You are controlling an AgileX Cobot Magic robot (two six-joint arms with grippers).
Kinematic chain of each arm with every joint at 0, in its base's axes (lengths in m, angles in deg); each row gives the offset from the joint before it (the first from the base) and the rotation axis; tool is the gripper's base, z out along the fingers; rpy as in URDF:
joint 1: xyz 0 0 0.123 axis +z
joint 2: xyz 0 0 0 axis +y
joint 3: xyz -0.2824 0 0.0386 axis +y
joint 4: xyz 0.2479 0 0.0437 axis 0.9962 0 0.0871
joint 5: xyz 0 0 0 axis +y
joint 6: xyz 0.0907 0 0.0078 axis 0.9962 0 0.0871
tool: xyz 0 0 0 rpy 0 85 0
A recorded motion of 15 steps. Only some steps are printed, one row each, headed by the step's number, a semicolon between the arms.
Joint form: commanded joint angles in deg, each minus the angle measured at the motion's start. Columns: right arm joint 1, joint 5, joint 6, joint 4, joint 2, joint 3; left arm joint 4, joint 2, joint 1, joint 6, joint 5, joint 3.
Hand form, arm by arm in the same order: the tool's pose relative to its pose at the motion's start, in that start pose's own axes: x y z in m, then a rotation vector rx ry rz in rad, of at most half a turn. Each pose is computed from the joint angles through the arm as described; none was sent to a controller.
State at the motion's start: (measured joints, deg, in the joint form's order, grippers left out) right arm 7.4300 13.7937 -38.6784 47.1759 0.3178 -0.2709; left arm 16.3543 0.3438 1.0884 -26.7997 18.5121 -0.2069
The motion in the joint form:
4: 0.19 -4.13 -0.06 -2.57 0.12 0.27; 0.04 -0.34 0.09 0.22 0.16 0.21
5: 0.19 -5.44 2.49 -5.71 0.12 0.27; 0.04 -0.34 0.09 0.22 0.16 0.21
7: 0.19 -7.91 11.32 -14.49 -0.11 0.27; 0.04 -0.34 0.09 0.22 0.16 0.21
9: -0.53 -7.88 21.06 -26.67 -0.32 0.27; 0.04 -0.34 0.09 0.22 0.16 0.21
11: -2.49 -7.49 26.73 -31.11 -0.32 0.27; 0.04 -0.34 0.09 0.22 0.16 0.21
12: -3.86 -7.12 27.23 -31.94 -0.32 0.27; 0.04 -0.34 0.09 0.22 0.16 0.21
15: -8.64 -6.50 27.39 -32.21 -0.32 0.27; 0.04 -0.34 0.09 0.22 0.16 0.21
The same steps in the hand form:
4: -0.0030 -0.0048 0.0002 0.0497 -0.0434 -0.0442; 0.0011 0.0004 -0.0001 -0.0025 -0.0001 0.0039
5: -0.0043 -0.0066 0.0001 0.0703 -0.0566 -0.0537; 0.0011 0.0004 -0.0001 -0.0025 -0.0001 0.0039
7: -0.0070 -0.0099 -0.0007 0.1078 -0.0882 -0.0520; 0.0011 0.0004 -0.0001 -0.0025 -0.0001 0.0039
9: -0.0066 -0.0124 -0.0013 0.1420 -0.0825 -0.0918; 0.0011 0.0004 -0.0001 -0.0025 -0.0001 0.0039
11: -0.0061 -0.0149 -0.0016 0.1817 -0.0794 -0.0674; 0.0011 0.0004 -0.0001 -0.0025 -0.0001 0.0039
12: -0.0057 -0.0163 -0.0018 0.2061 -0.0747 -0.0711; 0.0011 0.0004 -0.0001 -0.0025 -0.0001 0.0039
15: -0.0053 -0.0208 -0.0028 0.2879 -0.0724 -0.0669; 0.0011 0.0004 -0.0001 -0.0025 -0.0001 0.0039

